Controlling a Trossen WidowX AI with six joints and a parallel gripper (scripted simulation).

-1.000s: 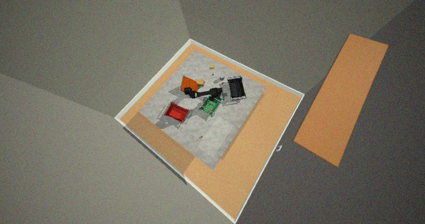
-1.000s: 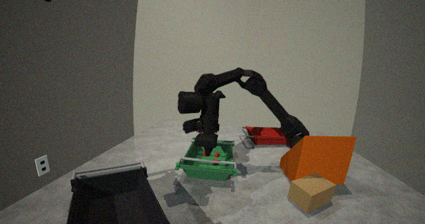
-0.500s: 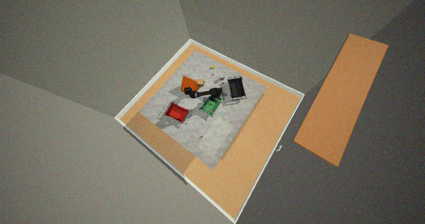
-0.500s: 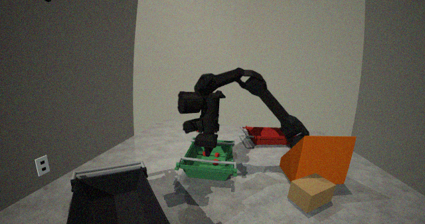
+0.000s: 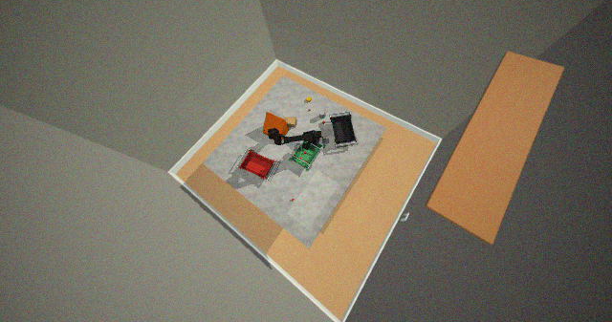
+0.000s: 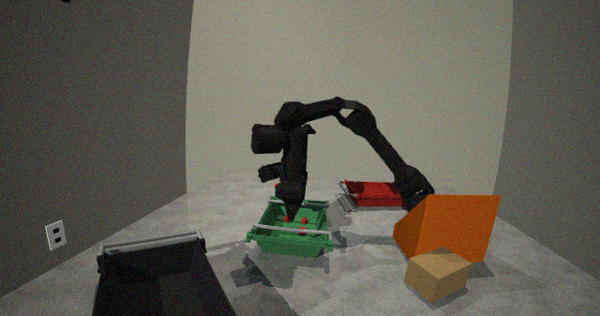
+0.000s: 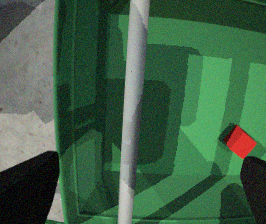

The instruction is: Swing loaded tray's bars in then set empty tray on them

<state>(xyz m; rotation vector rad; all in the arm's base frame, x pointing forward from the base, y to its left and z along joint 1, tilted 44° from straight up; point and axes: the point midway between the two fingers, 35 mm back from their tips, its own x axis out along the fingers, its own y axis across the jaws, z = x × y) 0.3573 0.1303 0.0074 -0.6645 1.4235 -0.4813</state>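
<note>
Right now my gripper tip is 44 cm to the left of the red tray, 31 cm past it and 5 cm above it. From my gripper tip the other things lie so: tan box (35 cm behind, 10 cm to the left, 7 cm below); red cube (50 cm to the right, 16 cm ahead, 9 cm below); yellow piece (44 cm to the left, 37 cm behind, 9 cm below).
</note>
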